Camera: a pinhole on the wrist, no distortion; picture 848 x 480 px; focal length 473.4 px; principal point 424.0 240.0 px. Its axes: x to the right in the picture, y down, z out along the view. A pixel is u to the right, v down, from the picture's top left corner.
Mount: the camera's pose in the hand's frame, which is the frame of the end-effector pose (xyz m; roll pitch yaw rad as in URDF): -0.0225 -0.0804 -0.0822 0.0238 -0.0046 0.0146
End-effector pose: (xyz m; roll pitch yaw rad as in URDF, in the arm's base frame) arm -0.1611 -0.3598 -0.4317 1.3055 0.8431 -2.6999
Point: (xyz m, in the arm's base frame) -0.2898 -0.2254 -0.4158
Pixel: 517.6 405.3
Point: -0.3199 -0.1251 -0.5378
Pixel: 605.9 207.2
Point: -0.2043 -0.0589 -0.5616
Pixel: 510.3 40.9
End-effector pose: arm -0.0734 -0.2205 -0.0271 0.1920 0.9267 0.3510
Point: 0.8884 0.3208 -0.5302
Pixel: outside the picture
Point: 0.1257 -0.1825 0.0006
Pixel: 648.3 397.7
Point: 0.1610 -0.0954 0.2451
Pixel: 389.0 455.2
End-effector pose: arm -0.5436 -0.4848 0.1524 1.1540 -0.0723 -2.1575
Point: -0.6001 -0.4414 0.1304
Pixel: 483.0 360.2
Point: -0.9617 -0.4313 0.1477
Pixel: 659.0 147.6
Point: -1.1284 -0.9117 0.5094
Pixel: outside the picture
